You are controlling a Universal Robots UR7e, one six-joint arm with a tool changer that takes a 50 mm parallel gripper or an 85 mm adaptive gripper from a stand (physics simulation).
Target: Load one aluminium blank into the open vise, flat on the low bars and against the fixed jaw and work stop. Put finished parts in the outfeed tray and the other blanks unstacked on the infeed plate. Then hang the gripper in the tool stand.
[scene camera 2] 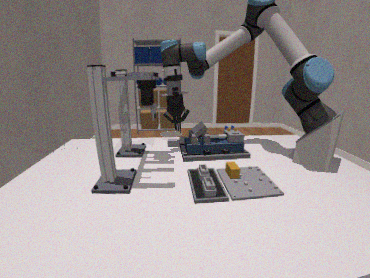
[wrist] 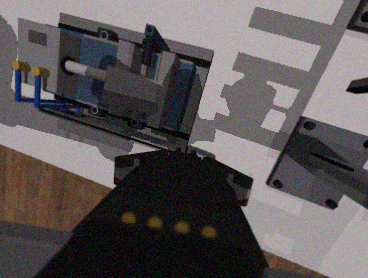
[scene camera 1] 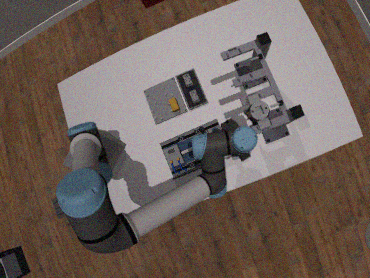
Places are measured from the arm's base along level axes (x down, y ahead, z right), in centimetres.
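Where they show: arm's base, origin of the base link: (scene camera 2: 321,124).
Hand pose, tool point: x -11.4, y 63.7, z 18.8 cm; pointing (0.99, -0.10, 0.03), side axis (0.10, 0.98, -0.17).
Each offset is from my tool point to the centre of the thing. "spot": to the spot under its first point.
My adaptive gripper (scene camera 2: 176,125) (wrist: 187,151) is shut and empty, its fingertips together, above the table beside the vise's end; in scene camera 1 the wrist hides it. The vise {dx +23.1, dy -18.0, dz -5.5 cm} (scene camera 1: 171,150) (scene camera 2: 215,146) (wrist: 185,95) is blue and grey. A grey blank {dx +17.0, dy -11.3, dz -5.2 cm} (scene camera 2: 199,129) (wrist: 130,91) lies tilted across its jaws. A small grey block {dx +26.4, dy +0.4, dz +3.7 cm} (scene camera 2: 173,143) is on the table below the gripper; the gripper hides it in the wrist view. Two grey pocketed parts, one {dx +25.7, dy -9.7, dz -38.6 cm} (scene camera 1: 188,79) {dx +25.7, dy -9.5, dz -29.6 cm} (scene camera 2: 203,170) behind the other (scene camera 1: 194,96) (scene camera 2: 209,186), are in the black outfeed tray (scene camera 1: 201,106) (scene camera 2: 210,200).
A yellow block {dx +25.4, dy -20.0, dz -29.3 cm} (scene camera 1: 173,104) (scene camera 2: 233,170) stands on the studded infeed plate {dx +27.6, dy -24.1, dz -33.7 cm} (scene camera 1: 157,95) (scene camera 2: 260,190). The tool stand (scene camera 2: 102,130) rises beside the gripper, with another gripper (scene camera 2: 146,92) hanging in it. A stand foot (wrist: 325,165) shows in the wrist view. Blue hoses {spot: dx +17.1, dy -25.4, dz -0.8 cm} (wrist: 37,92) are at the vise's far end.
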